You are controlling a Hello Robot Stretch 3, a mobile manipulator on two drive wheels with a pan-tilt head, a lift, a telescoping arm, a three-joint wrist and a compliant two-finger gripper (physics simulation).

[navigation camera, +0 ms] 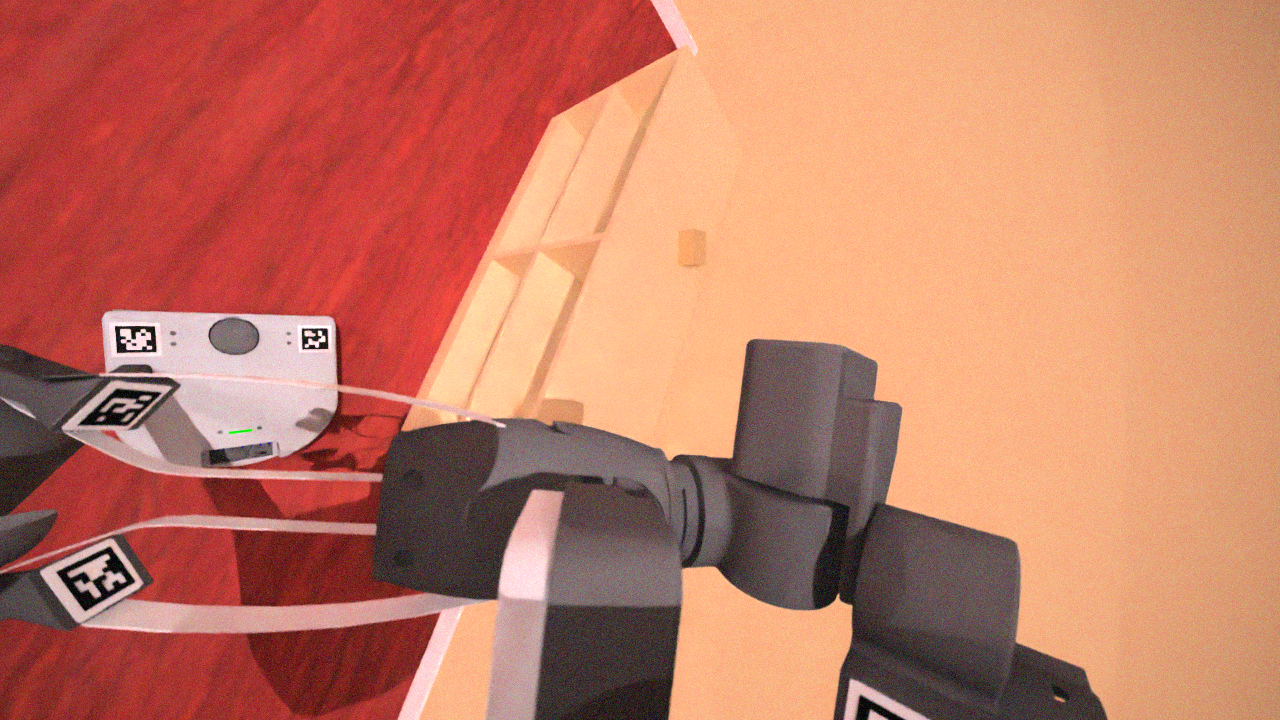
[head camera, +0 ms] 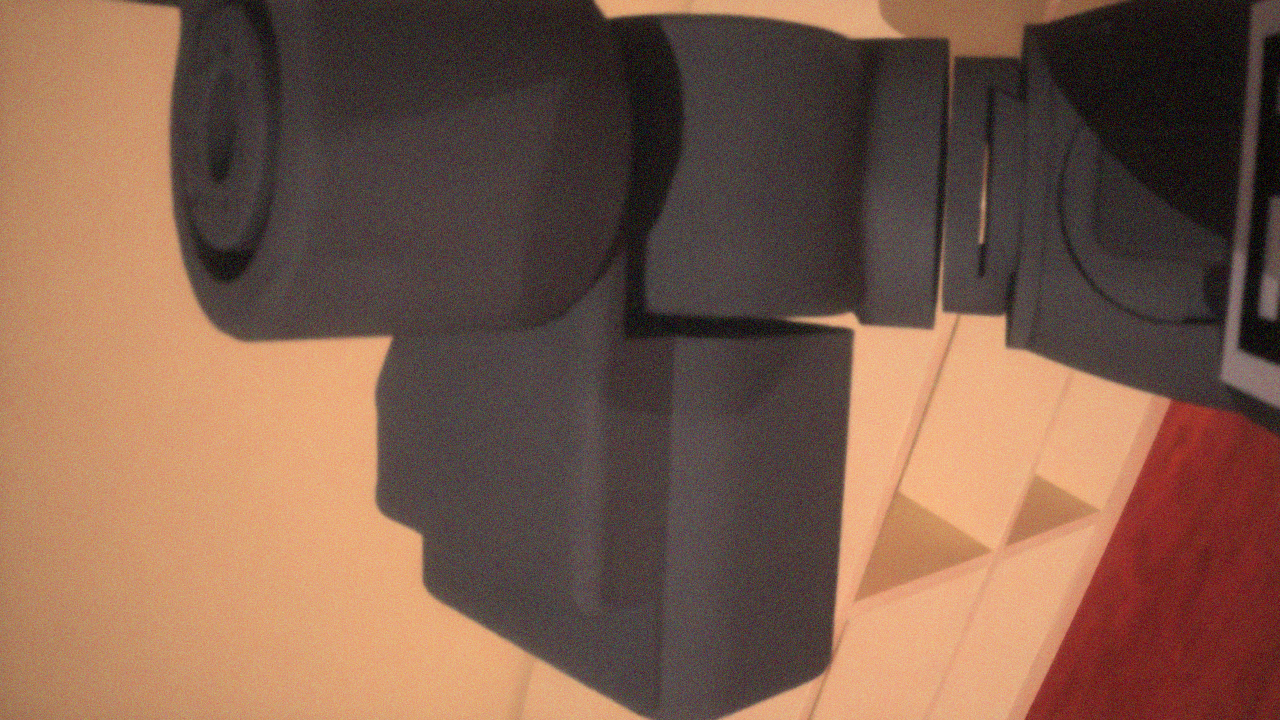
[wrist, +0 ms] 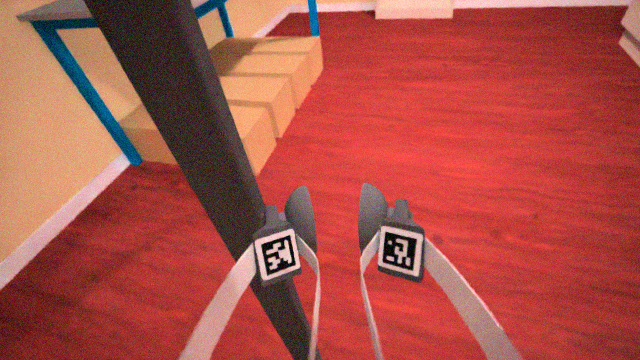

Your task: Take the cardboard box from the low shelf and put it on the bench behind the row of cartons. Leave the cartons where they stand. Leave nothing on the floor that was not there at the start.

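Where they show: gripper, between the fingertips: (wrist: 335, 208); robot's base, origin of its link: (navigation camera: 235, 334).
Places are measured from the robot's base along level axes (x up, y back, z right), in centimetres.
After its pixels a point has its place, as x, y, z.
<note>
My gripper (navigation camera: 35, 501) (wrist: 335, 208) @[102.8, -0.7, -7.6] is open, with a moderate gap and nothing between its fingers. It hangs above the red floor, away from the cartons; its fingertips do not show in the head camera view. A row of several tan cartons (wrist: 260, 90) @[27.0, 18.9, -177.7] stands on the floor under a bench (wrist: 82, 87) @[55.4, 106.2, -161.0] with a grey top and blue legs, beside the wall. The dark post hides part of the row. A small tan box (navigation camera: 691, 247) @[65.3, -26.5, 84.5] sits on top of the pale shelf unit (navigation camera: 640, 277) @[61.0, -17.2, 69.8] (head camera: 921, 574) @[47.8, -24.2, 59.0]; I cannot tell whether it is the cardboard box.
My wrist (head camera: 733, 179) @[120.4, 1.7, 12.8] (navigation camera: 778, 537) @[119.7, 1.2, 12.6] fills much of the head view and is near the shelf unit and wall in the image. A dark post (wrist: 175, 85) crosses the wrist view. My white base (navigation camera: 201, 389) @[16.0, 9.8, -5.2] stands on the red floor. A pale block (wrist: 414, 8) @[9.8, -145.2, -332.8] is at the far wall.
</note>
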